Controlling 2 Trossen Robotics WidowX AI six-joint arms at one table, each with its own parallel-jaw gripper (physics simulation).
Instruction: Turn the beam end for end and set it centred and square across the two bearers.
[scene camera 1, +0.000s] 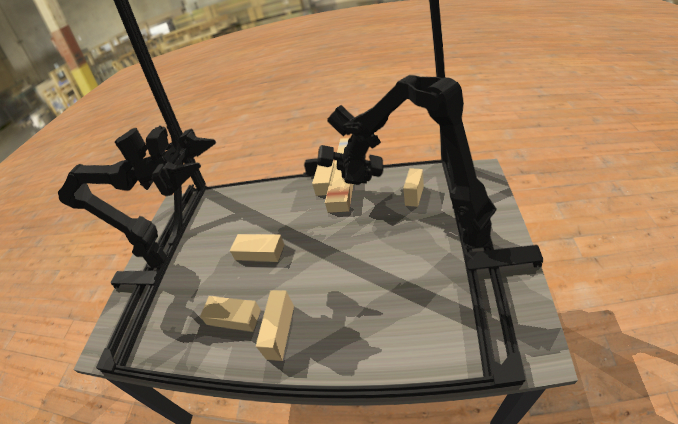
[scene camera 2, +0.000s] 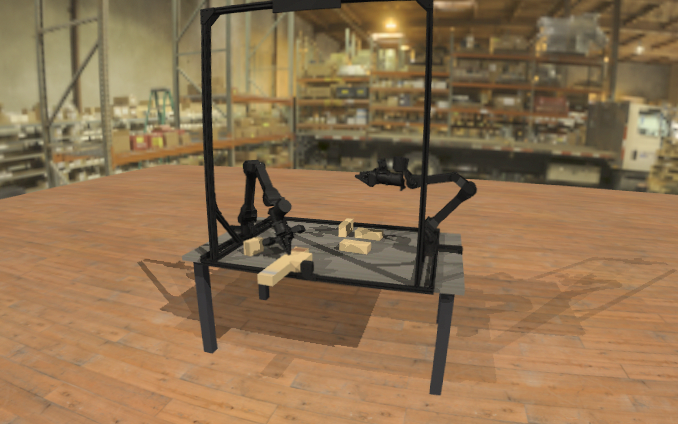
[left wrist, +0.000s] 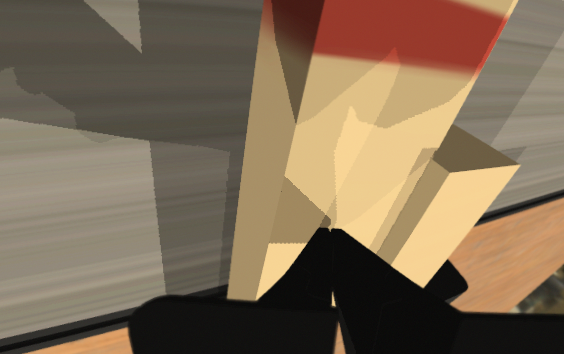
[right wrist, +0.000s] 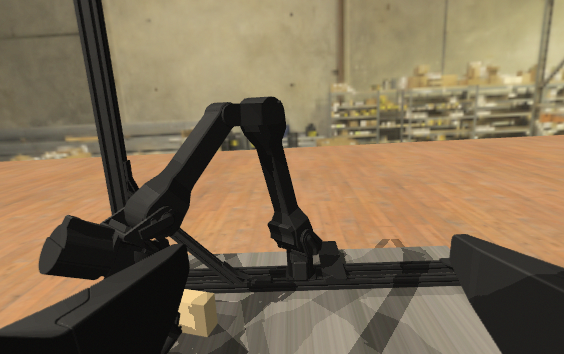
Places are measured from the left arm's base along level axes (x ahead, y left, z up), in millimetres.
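Pixels of known places: left gripper, fingertip midpoint: (scene camera 1: 343, 176) (scene camera 2: 289, 254) (left wrist: 328, 238); right gripper, fingertip midpoint: (scene camera 1: 207, 152) (scene camera 2: 357, 174) (right wrist: 316, 251); left arm's base at its link origin: (scene camera 1: 476, 238) (scene camera 2: 247, 233) (right wrist: 300, 273); right arm's base at its link origin: (scene camera 1: 157, 260) (scene camera 2: 429, 251).
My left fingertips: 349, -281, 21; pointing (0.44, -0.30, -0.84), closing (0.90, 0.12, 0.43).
For each thing: its middle in the pictures, then the offset to it from my left fingertips, as dx, dy, dz.
- long tan beam at the middle of its body: (left wrist: 292, 279) (scene camera 1: 344, 170) (scene camera 2: 285, 264) +4, -60, -21
- tan bearer at the middle of its body: (left wrist: 397, 223) (scene camera 1: 324, 178) (scene camera 2: 301, 262) +62, -26, -17
- second bearer at the middle of its body: (right wrist: 188, 311) (scene camera 1: 413, 187) (scene camera 2: 253, 246) -207, +73, -9
- third block at the middle of its body: (scene camera 1: 276, 325) (scene camera 2: 346, 227) +116, +504, -9
The long tan beam (scene camera 1: 338, 194) (scene camera 2: 282, 265) (left wrist: 319, 147) has a red band near one end and a blue band near the other. It lies at the far side of the table, and its blue end sticks out past the table edge. It rests across one tan bearer (scene camera 1: 322, 179) (scene camera 2: 302, 255). The second bearer (scene camera 1: 413, 186) (scene camera 2: 252, 246) (right wrist: 198, 312) stands apart to the side. My left gripper (scene camera 1: 352, 180) (scene camera 2: 287, 247) (left wrist: 328, 238) is shut, and its closed tips touch the top of the beam. My right gripper (scene camera 1: 196, 156) (scene camera 2: 359, 177) is open and empty, high above the table's side.
Three spare tan blocks lie on the near half of the table: the first block (scene camera 1: 256, 248) (scene camera 2: 368, 233), the second block (scene camera 1: 230, 313) (scene camera 2: 354, 246) and the third block (scene camera 1: 275, 324) (scene camera 2: 346, 227). Black frame posts (scene camera 1: 437, 38) (scene camera 2: 425, 139) stand at the table corners.
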